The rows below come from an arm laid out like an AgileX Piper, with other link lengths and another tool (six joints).
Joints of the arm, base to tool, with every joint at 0 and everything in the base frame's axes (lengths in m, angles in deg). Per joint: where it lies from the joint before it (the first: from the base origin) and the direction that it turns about. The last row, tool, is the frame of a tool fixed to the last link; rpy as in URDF.
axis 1: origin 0 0 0.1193 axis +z
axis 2: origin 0 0 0 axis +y
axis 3: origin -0.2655 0 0.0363 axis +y
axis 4: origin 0.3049 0 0.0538 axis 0.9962 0 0.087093
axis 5: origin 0 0 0 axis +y
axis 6: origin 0.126 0 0.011 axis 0.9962 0 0.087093
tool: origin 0.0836 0 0.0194 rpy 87.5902 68.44 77.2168
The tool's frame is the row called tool.
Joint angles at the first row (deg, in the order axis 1, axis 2, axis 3, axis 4, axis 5, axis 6):
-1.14 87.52 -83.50 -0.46 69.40 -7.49
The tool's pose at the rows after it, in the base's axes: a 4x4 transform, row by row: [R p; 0 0 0 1], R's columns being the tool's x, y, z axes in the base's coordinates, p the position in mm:
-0.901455 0.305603 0.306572 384.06; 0.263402 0.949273 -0.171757 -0.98; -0.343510 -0.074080 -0.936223 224.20; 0 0 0 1
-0.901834 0.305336 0.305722 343.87; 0.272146 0.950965 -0.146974 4.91; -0.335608 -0.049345 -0.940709 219.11; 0 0 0 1
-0.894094 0.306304 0.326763 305.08; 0.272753 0.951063 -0.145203 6.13; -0.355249 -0.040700 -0.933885 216.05; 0 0 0 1
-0.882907 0.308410 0.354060 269.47; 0.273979 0.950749 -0.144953 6.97; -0.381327 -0.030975 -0.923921 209.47; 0 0 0 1
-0.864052 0.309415 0.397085 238.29; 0.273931 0.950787 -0.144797 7.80; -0.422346 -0.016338 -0.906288 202.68; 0 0 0 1
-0.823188 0.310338 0.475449 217.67; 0.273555 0.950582 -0.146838 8.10; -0.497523 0.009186 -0.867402 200.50; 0 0 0 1
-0.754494 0.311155 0.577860 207.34; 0.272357 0.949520 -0.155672 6.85; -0.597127 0.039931 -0.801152 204.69; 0 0 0 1
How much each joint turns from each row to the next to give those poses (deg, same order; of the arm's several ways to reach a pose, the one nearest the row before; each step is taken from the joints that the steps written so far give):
0.00 -7.75 8.17 1.97 0.05 0.17
0.00 -8.63 8.72 1.51 0.00 0.00
0.00 -9.42 8.14 0.13 0.00 0.00
0.00 -9.46 7.69 0.05 0.07 0.07
0.00 -9.75 7.03 0.06 0.02 0.00
0.00 -9.59 5.95 0.00 -1.42 -0.04
0.00 -8.79 4.71 -0.36 -3.00 -0.01

